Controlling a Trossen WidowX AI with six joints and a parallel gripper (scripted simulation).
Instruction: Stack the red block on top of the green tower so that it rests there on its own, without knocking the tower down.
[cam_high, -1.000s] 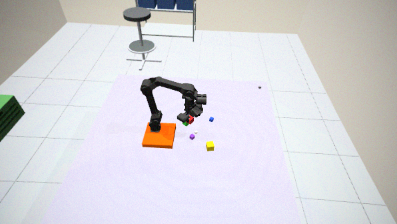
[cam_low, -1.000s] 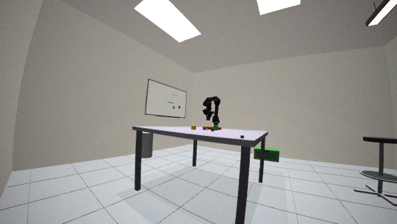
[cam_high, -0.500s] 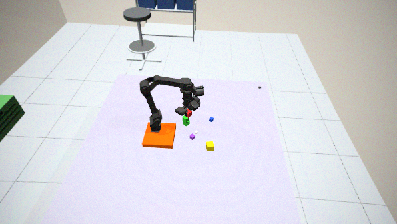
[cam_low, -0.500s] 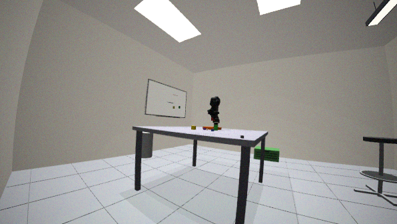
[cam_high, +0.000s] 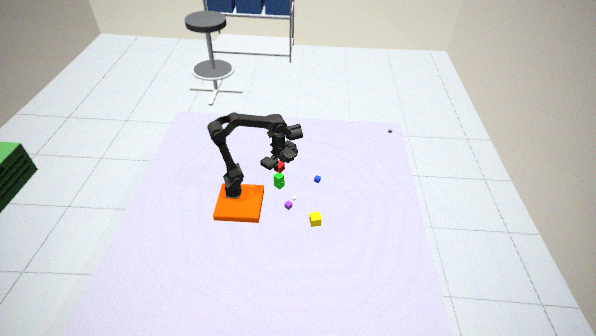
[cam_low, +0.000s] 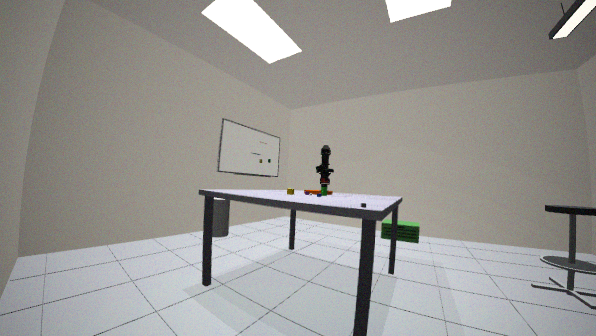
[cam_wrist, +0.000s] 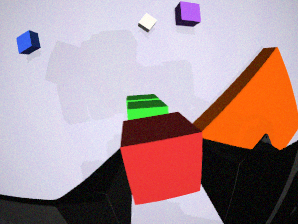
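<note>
The small white piece is 7 cm ahead of my gripper tip, 8 cm to the right of it and 11 cm below it. Also, from my gripper tip: blue block (18 cm ahead, 4 cm to the left, 10 cm below); red block (1 cm above); purple block (5 cm ahead, 13 cm to the right, 10 cm below).
</note>
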